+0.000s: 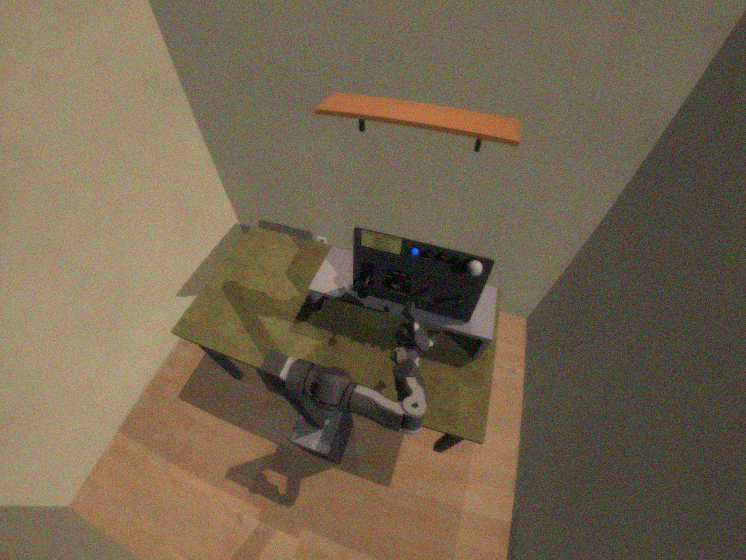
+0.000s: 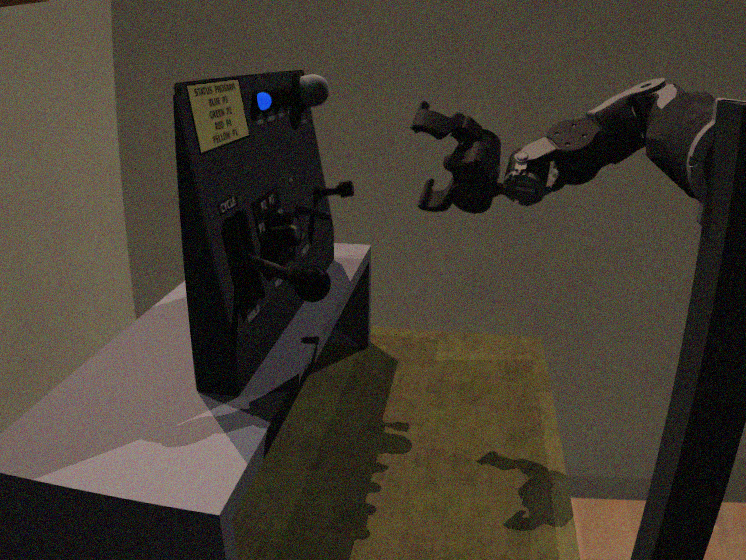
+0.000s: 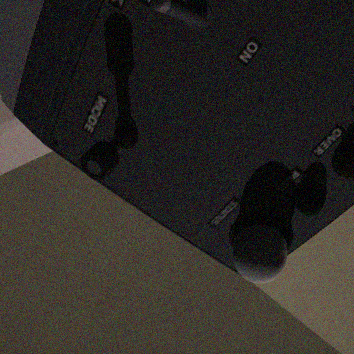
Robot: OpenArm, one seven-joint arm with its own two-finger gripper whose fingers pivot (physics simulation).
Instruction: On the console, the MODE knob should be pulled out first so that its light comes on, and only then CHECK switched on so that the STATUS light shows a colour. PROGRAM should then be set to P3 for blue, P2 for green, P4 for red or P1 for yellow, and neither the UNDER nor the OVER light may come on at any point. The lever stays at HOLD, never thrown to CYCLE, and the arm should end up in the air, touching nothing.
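The black console (image 1: pixel 421 289) (image 2: pixel 210 180) has a blue lit STATUS light (image 1: pixel 414 251) (image 2: pixel 263 100). No glow shows at UNDER or OVER; the OVER label (image 3: pixel 327 141) sits beside a dark lamp. The MODE knob (image 2: pixel 345 188) (image 3: pixel 100 157) stands out on its stem near the MODE label (image 3: pixel 95 114). The lever's ball (image 2: pixel 312 283) is low, towards HOLD. The PROGRAM knob (image 2: pixel 280 235) is dark; its setting cannot be read. My gripper (image 1: pixel 416 324) (image 2: pixel 424 157) is open and empty, in the air in front of the console, clear of the knob. CHECK's position is unclear.
A pale ball (image 1: pixel 476 267) (image 2: pixel 314 90) (image 3: pixel 260 252) sticks out at the console's upper right. A yellow code card (image 1: pixel 380 241) (image 2: pixel 218 115) is at its upper left. The console stands on a pale riser (image 2: pixel 150 464) on the green table (image 1: pixel 271 325) (image 2: pixel 470 397). An orange shelf (image 1: pixel 421 114) hangs above.
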